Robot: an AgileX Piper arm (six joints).
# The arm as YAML. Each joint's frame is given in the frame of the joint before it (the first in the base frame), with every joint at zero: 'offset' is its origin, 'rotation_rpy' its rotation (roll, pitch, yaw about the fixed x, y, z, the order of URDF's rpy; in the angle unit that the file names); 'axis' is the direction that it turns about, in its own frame. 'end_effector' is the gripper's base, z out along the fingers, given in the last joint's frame.
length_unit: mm
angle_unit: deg
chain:
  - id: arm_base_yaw
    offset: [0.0, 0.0, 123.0]
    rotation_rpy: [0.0, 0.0, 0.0]
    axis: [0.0, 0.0, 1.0]
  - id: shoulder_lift
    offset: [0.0, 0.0, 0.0]
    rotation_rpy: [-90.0, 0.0, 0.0]
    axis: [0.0, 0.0, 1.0]
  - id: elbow
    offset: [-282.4, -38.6, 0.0]
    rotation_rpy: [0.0, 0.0, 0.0]
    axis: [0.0, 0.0, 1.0]
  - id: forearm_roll
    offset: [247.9, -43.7, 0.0]
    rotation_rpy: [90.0, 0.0, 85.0]
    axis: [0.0, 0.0, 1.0]
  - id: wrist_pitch
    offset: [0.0, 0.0, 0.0]
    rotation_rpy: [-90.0, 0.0, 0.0]
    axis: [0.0, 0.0, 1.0]
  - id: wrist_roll
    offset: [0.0, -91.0, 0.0]
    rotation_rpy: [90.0, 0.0, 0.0]
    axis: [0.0, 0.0, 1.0]
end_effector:
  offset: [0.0, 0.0, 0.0]
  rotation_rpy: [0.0, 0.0, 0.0]
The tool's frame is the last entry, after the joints.
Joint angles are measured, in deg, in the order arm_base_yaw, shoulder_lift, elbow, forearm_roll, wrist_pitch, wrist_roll. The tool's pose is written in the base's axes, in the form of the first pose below.
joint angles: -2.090 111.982 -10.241 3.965 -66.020 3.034
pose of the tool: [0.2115 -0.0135 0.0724 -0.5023 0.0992 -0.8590 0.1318 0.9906 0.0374]
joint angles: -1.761 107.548 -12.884 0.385 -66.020 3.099
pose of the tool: [0.2286 -0.0076 0.0935 -0.3982 0.0691 -0.9147 0.0591 0.9970 0.0496]
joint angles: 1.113 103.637 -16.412 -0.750 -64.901 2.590
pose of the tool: [0.2465 0.0059 0.1157 -0.2987 0.0338 -0.9537 -0.0189 0.9990 0.0414]
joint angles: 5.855 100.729 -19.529 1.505 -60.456 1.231
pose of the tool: [0.2580 0.0244 0.1303 -0.2727 0.0066 -0.9621 -0.0708 0.9971 0.0269]
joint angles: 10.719 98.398 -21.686 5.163 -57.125 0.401
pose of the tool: [0.2633 0.0428 0.1425 -0.2552 0.0085 -0.9669 -0.0995 0.9944 0.0350]
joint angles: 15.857 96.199 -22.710 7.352 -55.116 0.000
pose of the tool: [0.2615 0.0644 0.1530 -0.2383 0.0084 -0.9712 -0.1565 0.9866 0.0469]
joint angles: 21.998 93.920 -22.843 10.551 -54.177 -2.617
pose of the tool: [0.2530 0.0877 0.1625 -0.2130 -0.0190 -0.9769 -0.2230 0.9744 0.0297]
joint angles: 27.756 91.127 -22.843 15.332 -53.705 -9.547
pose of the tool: [0.2425 0.1057 0.1741 -0.1609 -0.0910 -0.9828 -0.2705 0.9617 -0.0447]
